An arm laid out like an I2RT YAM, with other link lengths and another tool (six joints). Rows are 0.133 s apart.
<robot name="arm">
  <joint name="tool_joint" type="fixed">
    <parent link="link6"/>
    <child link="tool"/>
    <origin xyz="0.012 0.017 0.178" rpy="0 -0.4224 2.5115"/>
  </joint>
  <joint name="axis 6" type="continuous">
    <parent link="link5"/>
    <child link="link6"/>
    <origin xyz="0.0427 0 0.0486" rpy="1.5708 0 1.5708"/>
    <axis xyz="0 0 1"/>
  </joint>
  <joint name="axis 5" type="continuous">
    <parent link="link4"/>
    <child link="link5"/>
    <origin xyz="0.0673 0.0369 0.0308" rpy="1.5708 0 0"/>
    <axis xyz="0 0 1"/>
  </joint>
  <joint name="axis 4" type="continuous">
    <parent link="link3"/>
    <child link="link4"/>
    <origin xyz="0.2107 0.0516 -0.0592"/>
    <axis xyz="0 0 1"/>
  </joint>
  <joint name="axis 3" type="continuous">
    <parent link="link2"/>
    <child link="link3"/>
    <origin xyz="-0.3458 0 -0.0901" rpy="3.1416 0 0"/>
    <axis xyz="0 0 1"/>
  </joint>
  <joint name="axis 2" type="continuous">
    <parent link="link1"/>
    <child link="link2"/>
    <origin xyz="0.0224 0.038 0.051" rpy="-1.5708 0 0"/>
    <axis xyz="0 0 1"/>
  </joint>
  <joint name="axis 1" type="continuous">
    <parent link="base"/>
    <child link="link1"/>
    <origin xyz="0 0 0.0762"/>
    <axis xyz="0 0 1"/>
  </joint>
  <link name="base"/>
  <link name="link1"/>
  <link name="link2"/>
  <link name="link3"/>
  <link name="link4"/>
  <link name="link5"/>
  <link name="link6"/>
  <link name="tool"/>
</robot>
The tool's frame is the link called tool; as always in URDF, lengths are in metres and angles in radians. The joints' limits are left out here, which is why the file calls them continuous.
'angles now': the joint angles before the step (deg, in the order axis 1, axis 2, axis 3, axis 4, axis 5, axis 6). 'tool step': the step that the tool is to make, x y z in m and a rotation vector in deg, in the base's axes. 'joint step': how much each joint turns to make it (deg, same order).
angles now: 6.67, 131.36, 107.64, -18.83, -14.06, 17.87
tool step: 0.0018, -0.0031, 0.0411, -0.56, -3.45, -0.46
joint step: 0.06, -2.95, 2.16, -1.84, 1.02, -0.39
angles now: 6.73, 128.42, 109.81, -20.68, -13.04, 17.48
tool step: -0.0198, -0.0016, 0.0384, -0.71, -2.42, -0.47
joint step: 0.56, -5.92, -3.23, -0.41, 1.43, -0.15
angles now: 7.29, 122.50, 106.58, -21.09, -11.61, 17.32
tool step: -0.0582, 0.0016, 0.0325, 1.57, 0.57, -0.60
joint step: 0.90, -10.72, -9.96, -0.66, 0.21, 2.25
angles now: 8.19, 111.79, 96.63, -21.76, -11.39, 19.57
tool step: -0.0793, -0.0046, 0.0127, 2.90, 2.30, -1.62
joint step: 0.51, -12.84, -13.89, -0.02, -0.26, 3.92
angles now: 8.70, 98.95, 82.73, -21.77, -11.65, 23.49
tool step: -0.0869, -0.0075, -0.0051, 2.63, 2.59, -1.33
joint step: 0.32, -13.46, -14.37, -0.53, -0.59, 3.45
